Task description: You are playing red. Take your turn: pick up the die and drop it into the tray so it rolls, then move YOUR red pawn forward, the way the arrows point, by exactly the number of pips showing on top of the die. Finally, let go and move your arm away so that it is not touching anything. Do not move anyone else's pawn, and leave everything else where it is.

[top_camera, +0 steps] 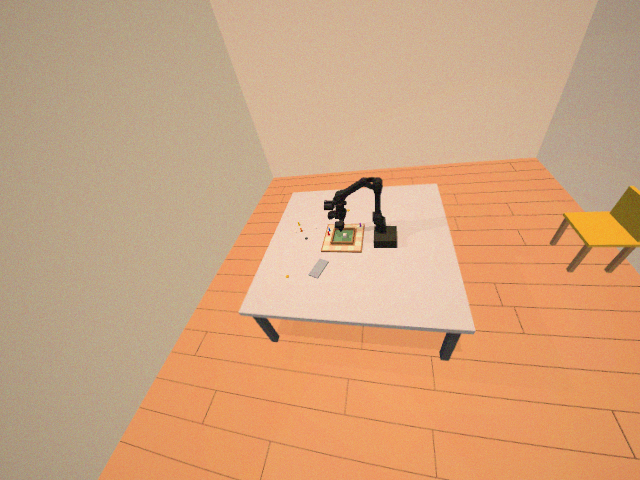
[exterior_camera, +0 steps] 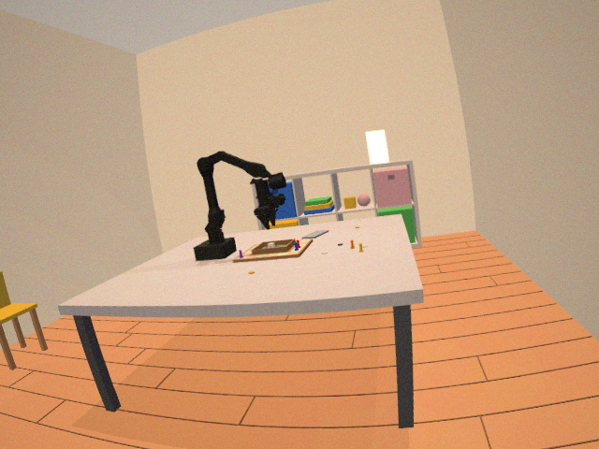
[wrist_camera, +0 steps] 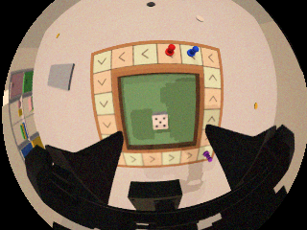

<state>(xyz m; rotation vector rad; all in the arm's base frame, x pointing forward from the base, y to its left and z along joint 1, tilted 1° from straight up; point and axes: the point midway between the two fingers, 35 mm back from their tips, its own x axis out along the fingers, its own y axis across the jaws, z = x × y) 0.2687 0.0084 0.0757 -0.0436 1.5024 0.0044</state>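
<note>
The red pawn is 11 cm ahead of my gripper tip, 8 cm below it and 2 cm to the right of it. From my gripper tip the other things lie so: green tray: 10 cm below; then blue pawn: 11 cm ahead, 8 cm below, 6 cm to the right; then white die: 8 cm below, 1 cm behind.
</note>
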